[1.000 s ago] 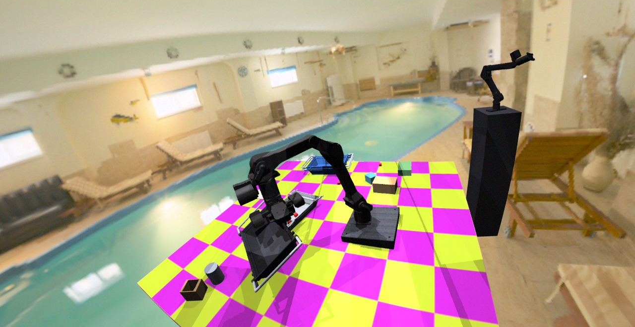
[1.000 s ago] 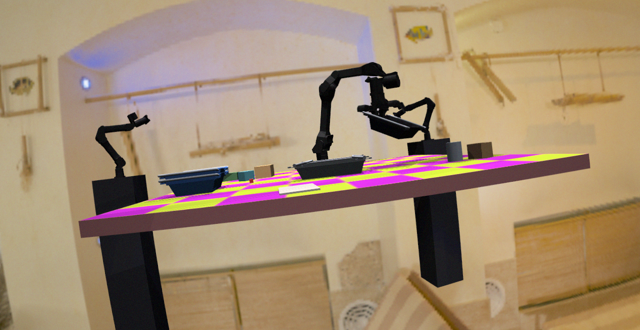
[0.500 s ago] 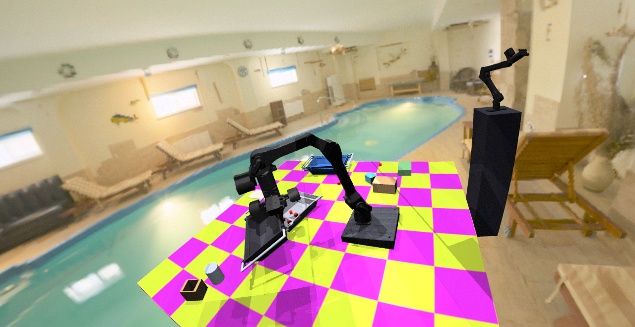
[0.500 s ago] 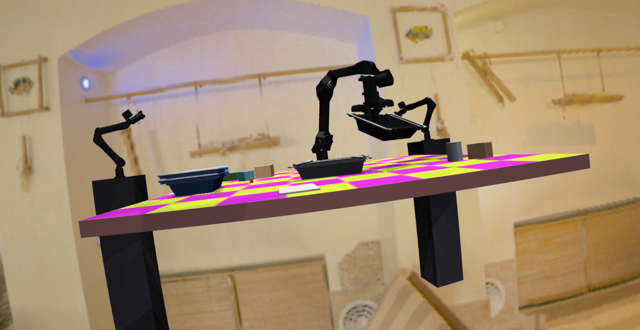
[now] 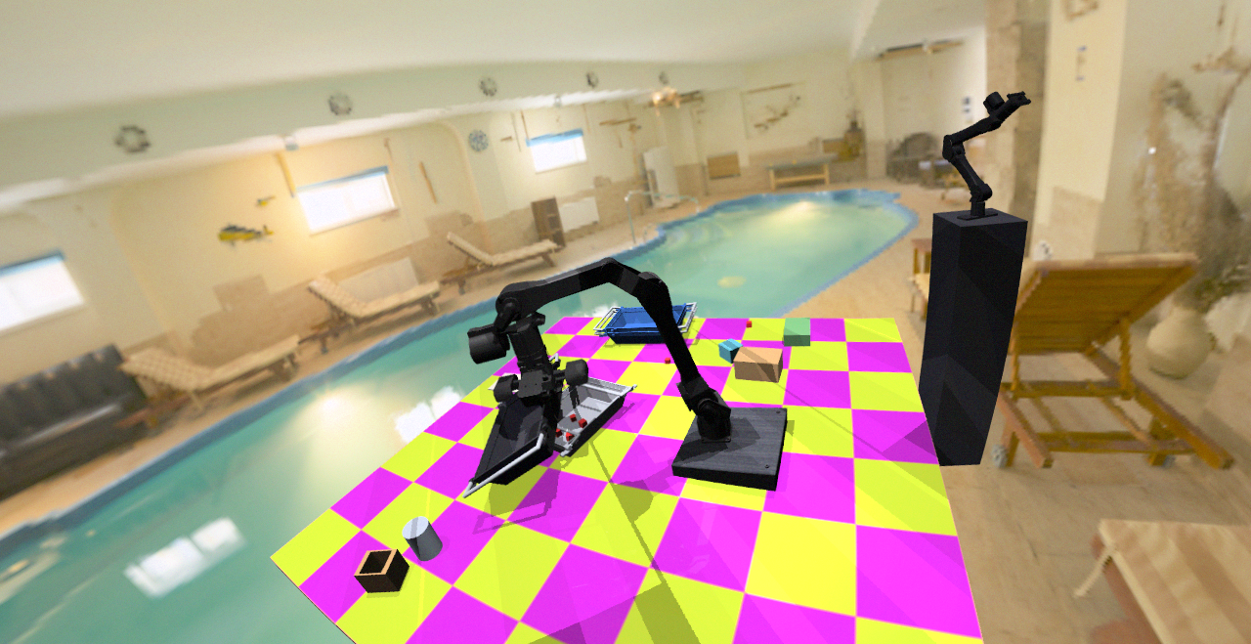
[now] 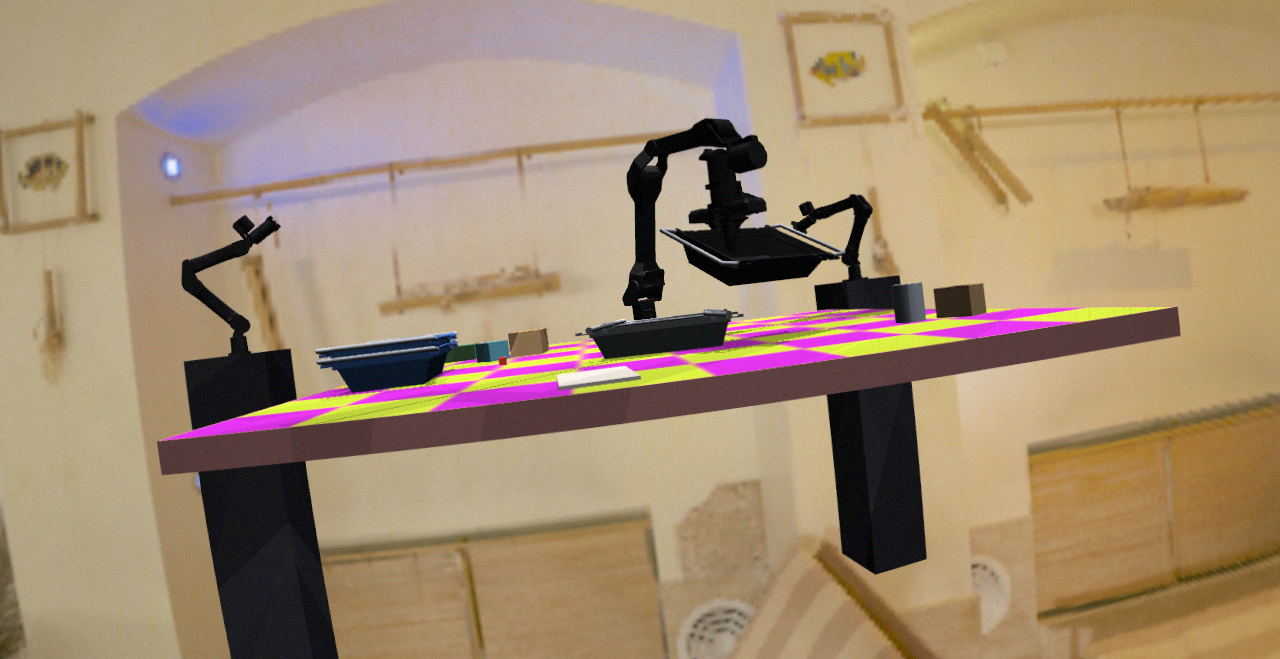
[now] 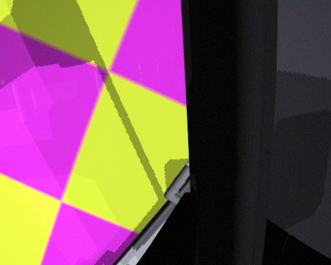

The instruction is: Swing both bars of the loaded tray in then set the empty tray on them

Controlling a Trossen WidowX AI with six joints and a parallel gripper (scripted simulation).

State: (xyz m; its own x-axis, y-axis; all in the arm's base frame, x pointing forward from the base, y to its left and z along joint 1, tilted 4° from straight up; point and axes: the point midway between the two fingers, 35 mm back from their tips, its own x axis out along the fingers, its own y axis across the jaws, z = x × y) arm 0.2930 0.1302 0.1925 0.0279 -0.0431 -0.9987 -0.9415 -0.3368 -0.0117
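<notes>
My gripper tip is 7 cm short of the dark tray and 3 cm to the right of it. Also, from my gripper tip: grey cylinder: 25 cm to the left, 23 cm ahead, 14 cm below; box: 33 cm to the left, 27 cm ahead, 16 cm below; white plate: 39 cm ahead, 37 cm to the right, 17 cm below.
</notes>
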